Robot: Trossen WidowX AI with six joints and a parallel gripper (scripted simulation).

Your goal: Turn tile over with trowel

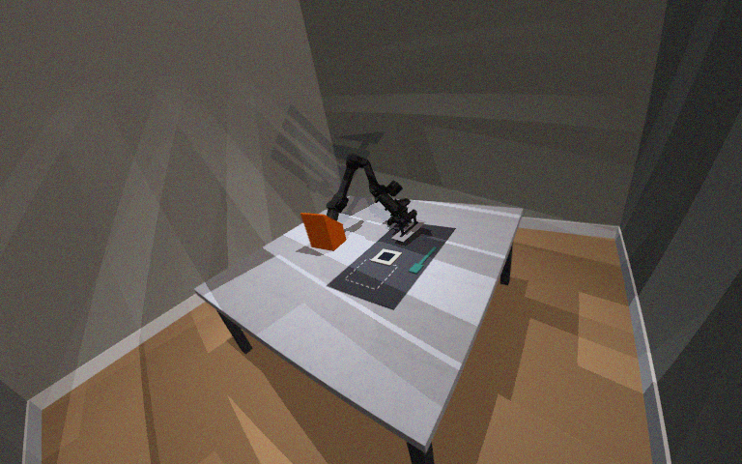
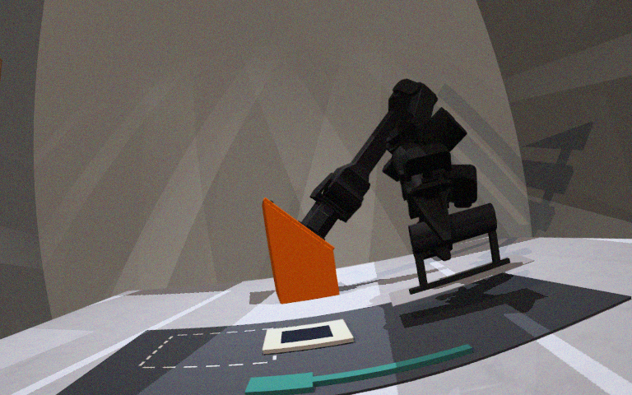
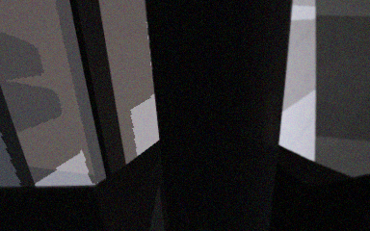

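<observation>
Now: gripper tip 140 mm to the left of the dark mat and 110 mm above it. The rest, counted from my gripper tip: teal trowel (160 mm to the right, 140 mm ahead, 80 mm below); then beige tile (190 mm to the right, 80 mm below, 30 mm behind).
</observation>
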